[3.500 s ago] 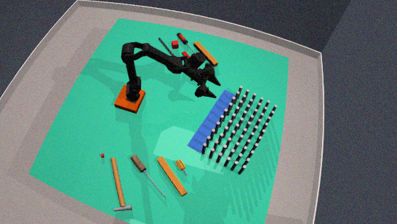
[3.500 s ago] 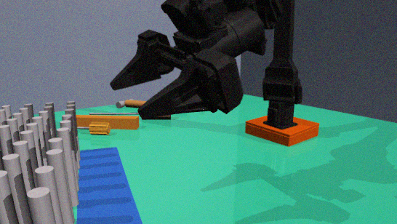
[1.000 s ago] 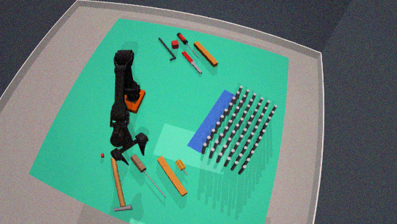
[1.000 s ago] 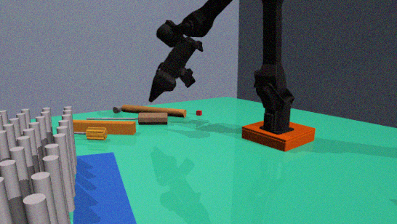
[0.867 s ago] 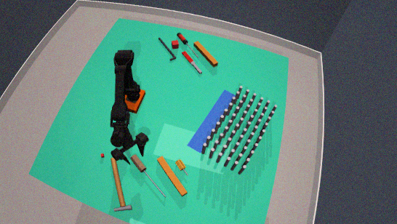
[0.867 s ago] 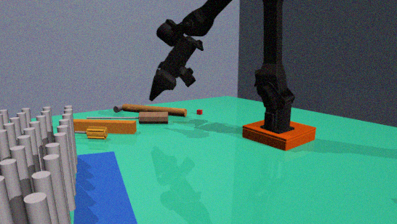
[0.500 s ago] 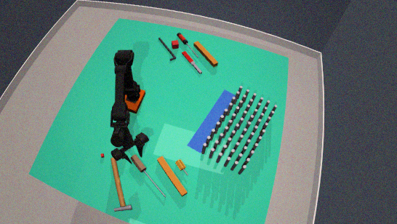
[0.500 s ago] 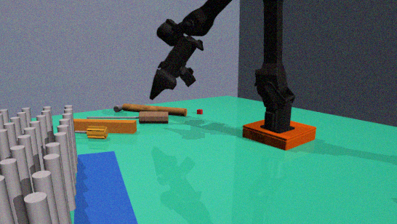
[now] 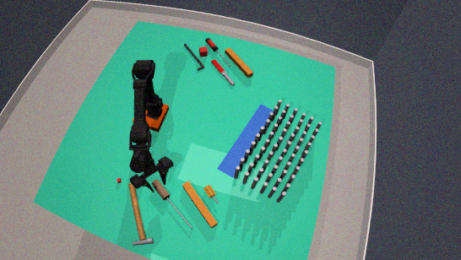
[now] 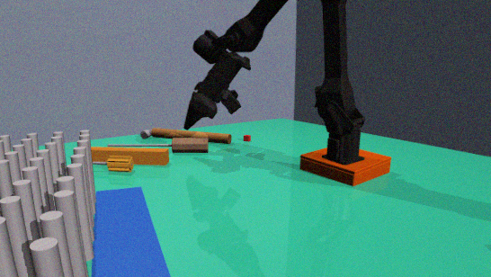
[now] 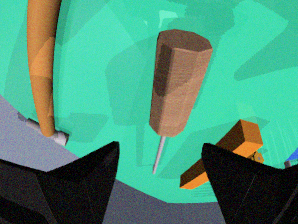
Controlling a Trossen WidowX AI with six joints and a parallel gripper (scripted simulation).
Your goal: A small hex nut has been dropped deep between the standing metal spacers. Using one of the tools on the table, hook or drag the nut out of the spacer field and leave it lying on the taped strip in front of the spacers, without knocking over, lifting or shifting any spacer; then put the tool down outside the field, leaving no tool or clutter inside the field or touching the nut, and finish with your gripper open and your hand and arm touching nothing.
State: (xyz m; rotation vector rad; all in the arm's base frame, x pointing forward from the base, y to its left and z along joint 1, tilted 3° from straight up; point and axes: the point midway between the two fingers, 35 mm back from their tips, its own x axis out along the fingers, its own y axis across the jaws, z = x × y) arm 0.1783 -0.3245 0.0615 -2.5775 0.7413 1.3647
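The hook tool lies 90 mm ahead of my gripper tip, 40 mm to the right of it and 60 mm below it. From my gripper tip the other things lie so: yellow-handled tool (200 mm ahead, 80 mm to the left, 50 mm below); blue taped strip (250 mm ahead, 390 mm to the left, 70 mm below); red cube (210 mm behind, 30 mm to the right, 60 mm below).
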